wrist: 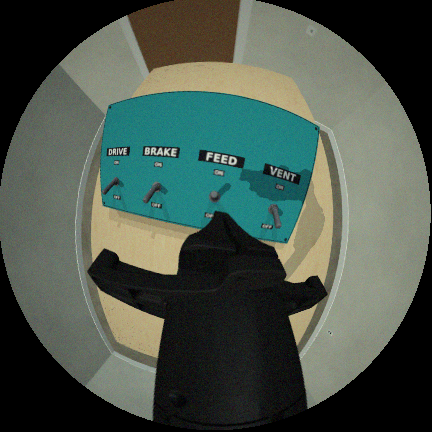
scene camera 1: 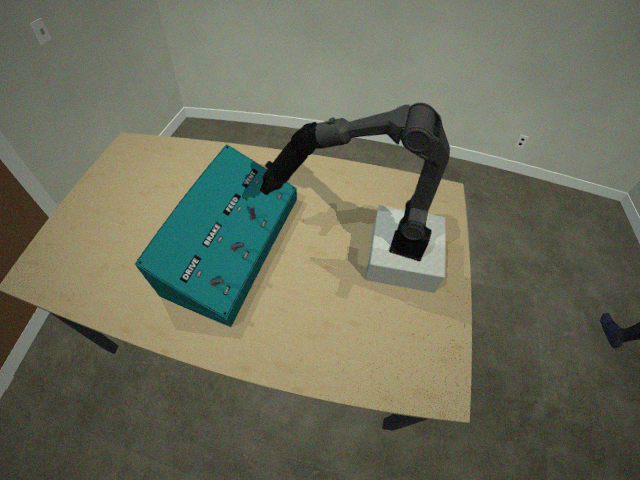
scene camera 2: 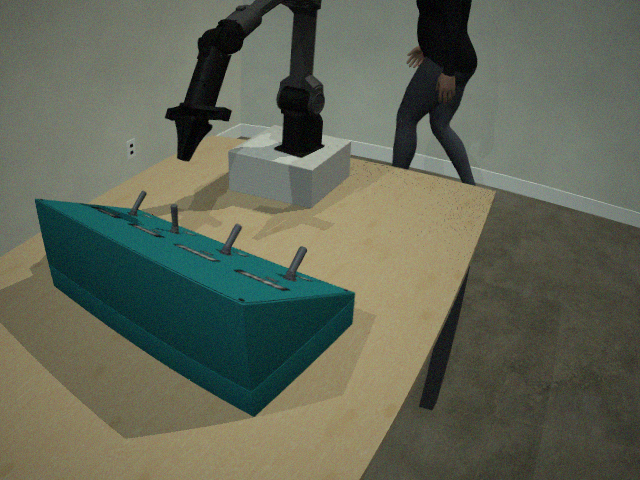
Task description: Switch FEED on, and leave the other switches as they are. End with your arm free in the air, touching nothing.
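Observation:
The teal switch panel (scene camera 1: 180, 217) (scene camera 2: 144, 279) (wrist: 200, 120) stands on the table. The FEED lever (scene camera 1: 251, 212) (scene camera 2: 174, 219) (wrist: 214, 196) stands at a different angle from the others, tipped toward ON; the wrist view sees it nearly end-on. The DRIVE lever (scene camera 1: 216, 281) (scene camera 2: 296, 263) (wrist: 111, 186), BRAKE lever (scene camera 1: 237, 246) (scene camera 2: 231, 238) (wrist: 152, 192) and VENT lever (scene camera 2: 138, 203) (wrist: 275, 216) lean toward OFF. My gripper (scene camera 1: 265, 190) (scene camera 2: 183, 157) (wrist: 218, 220) is shut and empty, in the air above the panel's VENT and FEED side, apart from the levers. It hides the VENT lever in scene camera 1.
The arm's pale base block (scene camera 1: 403, 276) (scene camera 2: 263, 175) stands on the wooden table (scene camera 1: 330, 341) (scene camera 2: 413, 248), across from the panel's lever side. A person (scene camera 2: 439, 77) stands behind the table; a foot (scene camera 1: 611, 330) shows at the right edge of scene camera 1.

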